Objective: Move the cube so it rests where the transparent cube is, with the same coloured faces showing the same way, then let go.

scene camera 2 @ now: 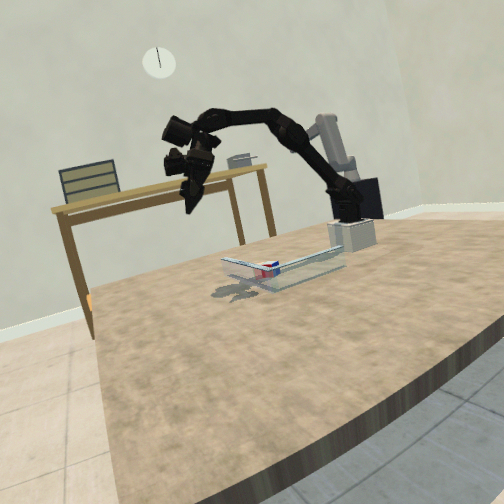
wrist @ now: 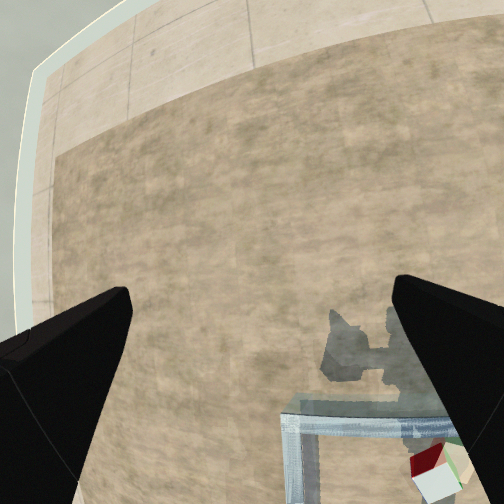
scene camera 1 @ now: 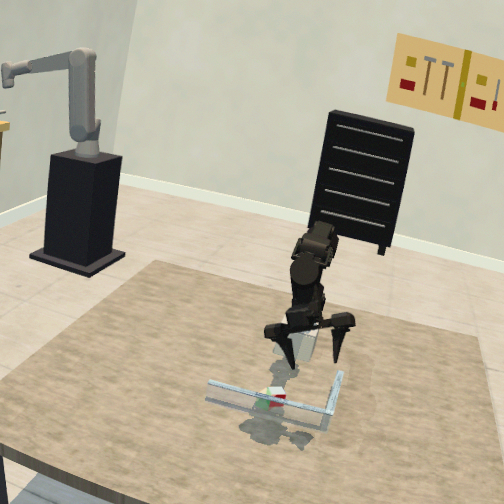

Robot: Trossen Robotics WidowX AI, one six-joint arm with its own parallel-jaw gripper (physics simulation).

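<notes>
The cube [scene camera 1: 270,398] is small, with red, white and green faces showing. It rests on the table inside the corner of a pale L-shaped bracket [scene camera 1: 290,403]. It also shows in scene camera 2 [scene camera 2: 267,268] and at the lower right of the wrist view [wrist: 437,472]. My gripper [scene camera 1: 313,350] is open and empty, held high above the table, above and slightly behind the cube. Its fingers show in scene camera 2 [scene camera 2: 189,196] and frame the wrist view [wrist: 260,400]. I cannot make out a separate transparent cube.
The arm's base [scene camera 2: 352,232] stands at the far end of the table. A black shelf unit [scene camera 1: 364,180], a second grey arm on a black pedestal [scene camera 1: 78,200] and a wooden table [scene camera 2: 160,200] stand off the table. The table edge curves at the front.
</notes>
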